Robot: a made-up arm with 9 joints. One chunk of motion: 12 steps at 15 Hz.
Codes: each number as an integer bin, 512 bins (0 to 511) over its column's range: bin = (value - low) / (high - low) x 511, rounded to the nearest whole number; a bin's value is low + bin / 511 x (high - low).
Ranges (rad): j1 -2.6..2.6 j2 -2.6..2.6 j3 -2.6..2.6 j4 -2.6..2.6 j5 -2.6..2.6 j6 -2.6..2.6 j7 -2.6..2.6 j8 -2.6..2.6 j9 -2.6..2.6
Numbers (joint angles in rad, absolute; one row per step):
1: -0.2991 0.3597 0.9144 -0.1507 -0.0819 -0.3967 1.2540 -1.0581 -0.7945
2: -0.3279 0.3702 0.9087 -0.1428 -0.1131 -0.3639 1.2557 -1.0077 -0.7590
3: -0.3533 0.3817 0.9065 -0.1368 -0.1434 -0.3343 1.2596 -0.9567 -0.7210
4: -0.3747 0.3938 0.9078 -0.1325 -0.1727 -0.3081 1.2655 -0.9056 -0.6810
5: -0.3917 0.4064 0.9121 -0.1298 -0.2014 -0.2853 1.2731 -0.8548 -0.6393
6: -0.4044 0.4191 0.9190 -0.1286 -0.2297 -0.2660 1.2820 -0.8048 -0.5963
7: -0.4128 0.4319 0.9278 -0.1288 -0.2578 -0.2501 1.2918 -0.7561 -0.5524
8: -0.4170 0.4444 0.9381 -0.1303 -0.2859 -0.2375 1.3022 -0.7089 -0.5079
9: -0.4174 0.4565 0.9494 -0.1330 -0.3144 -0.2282 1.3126 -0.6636 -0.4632
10: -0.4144 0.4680 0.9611 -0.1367 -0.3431 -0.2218 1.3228 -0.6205 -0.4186
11: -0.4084 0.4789 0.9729 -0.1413 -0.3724 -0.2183 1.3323 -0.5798 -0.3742
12: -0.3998 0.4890 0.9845 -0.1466 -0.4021 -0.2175 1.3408 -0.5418 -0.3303
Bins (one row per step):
1: 226 291 345 241 247 217 379 152 177
2: 223 292 345 241 244 220 379 156 181
3: 221 293 345 242 241 223 379 161 185
4: 219 294 345 242 239 225 380 167 189
5: 217 295 345 243 236 227 381 171 193
6: 216 297 346 243 233 229 381 176 197
7: 215 298 347 243 230 231 382 181 201
8: 215 299 348 243 227 232 383 186 206
9: 214 300 349 242 225 233 384 190 210
10: 215 301 350 242 222 234 385 195 214
11: 215 303 351 242 219 234 386 199 219
12: 216 304 352 241 216 234 387 202 223

